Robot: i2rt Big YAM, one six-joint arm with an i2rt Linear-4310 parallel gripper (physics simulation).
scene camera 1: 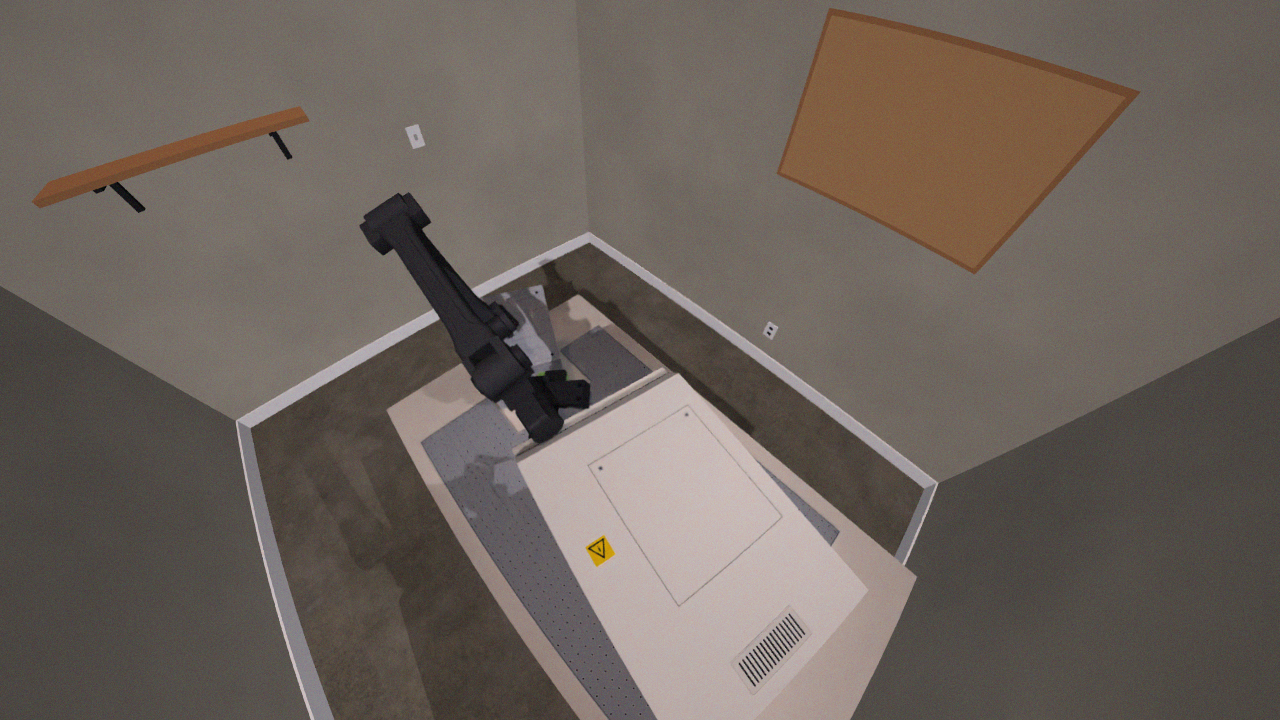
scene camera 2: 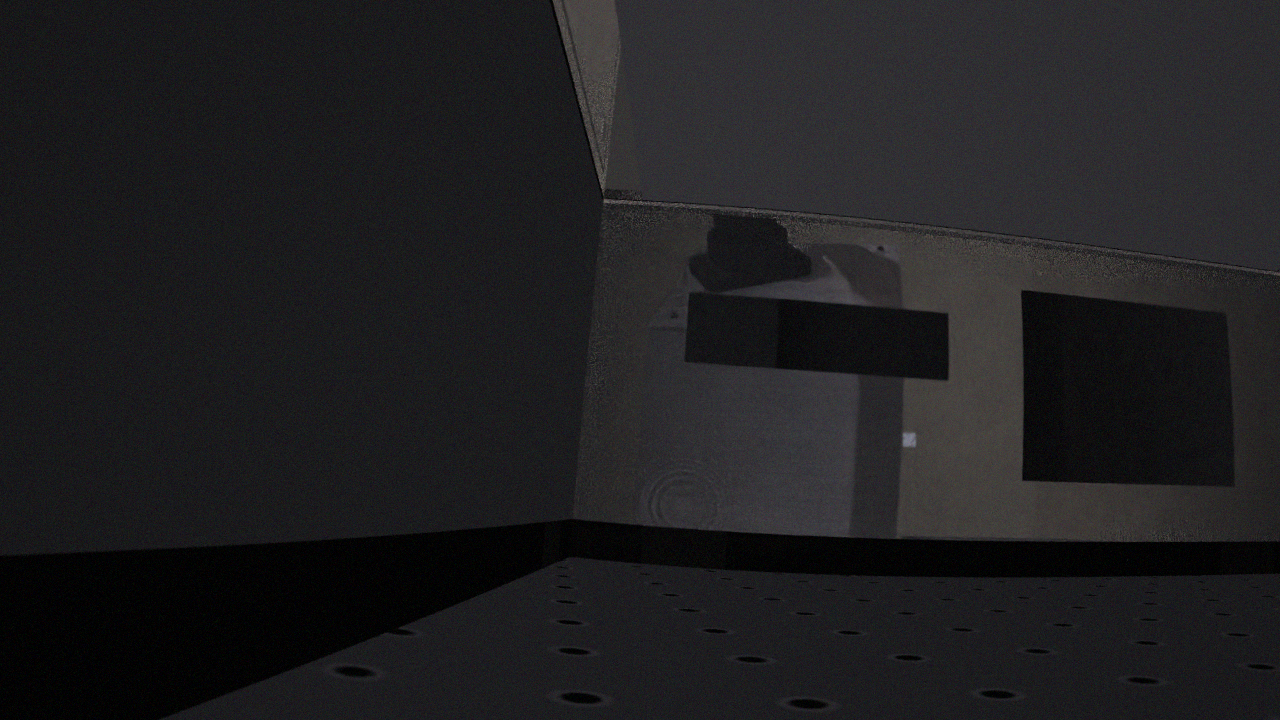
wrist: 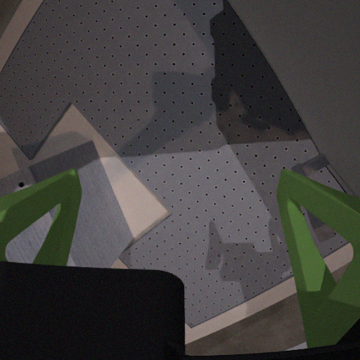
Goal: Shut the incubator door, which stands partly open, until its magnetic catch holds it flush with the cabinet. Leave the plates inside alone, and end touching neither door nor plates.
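Pixels of known places: gripper, fingertip midpoint: (scene camera 1: 564, 413); arm's base, link origin: (scene camera 1: 496, 326).
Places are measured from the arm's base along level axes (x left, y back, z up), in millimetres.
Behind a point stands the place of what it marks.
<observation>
The cream incubator cabinet (scene camera 1: 554, 501) @(x -312, y -576, z 267 mm) stands in the middle of the first scene view. The top edge of its door (scene camera 1: 626, 390) @(x -75, y -542, z 233 mm) shows as a narrow pale strip along the cabinet's front, with a thin dark seam between them. The arm hides its left part, and I cannot tell whether it is flush. My gripper (wrist: 178, 180) is open, its green fingers wide apart with nothing between them. In the first scene view, its black housing is beside the front edge and the fingertips are hidden. Contact with the door cannot be made out. The plates do not show clearly in any view.
The black arm (scene camera 1: 438, 277) @(x -181, y -240, z 433 mm) reaches over a metal base plate (scene camera 1: 538, 308) @(x 125, y -67, z 17 mm) at the front. A grey perforated mat (scene camera 1: 537, 546) @(x -389, y -458, z -283 mm) (wrist: 175, 190) lies around the cabinet. The second scene view is very dim, with a perforated surface (scene camera 2: 662, 640) @(x -316, y -621, z -283 mm) in the foreground and a dark arm shape behind.
</observation>
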